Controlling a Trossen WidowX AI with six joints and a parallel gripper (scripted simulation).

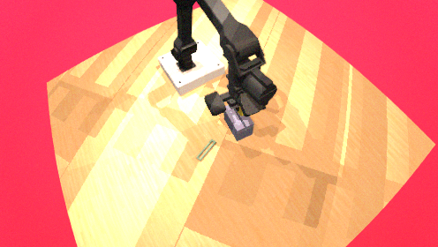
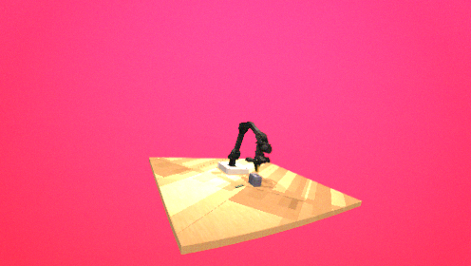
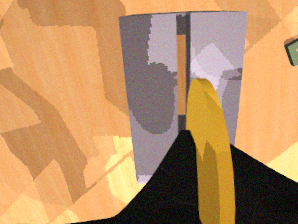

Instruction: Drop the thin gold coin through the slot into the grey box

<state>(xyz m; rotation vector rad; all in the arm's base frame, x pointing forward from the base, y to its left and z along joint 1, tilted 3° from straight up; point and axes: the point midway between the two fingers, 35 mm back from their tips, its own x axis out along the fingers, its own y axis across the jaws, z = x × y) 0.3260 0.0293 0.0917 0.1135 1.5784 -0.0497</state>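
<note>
Right now the gold coin is 20 mm above my gripper tip.
</note>
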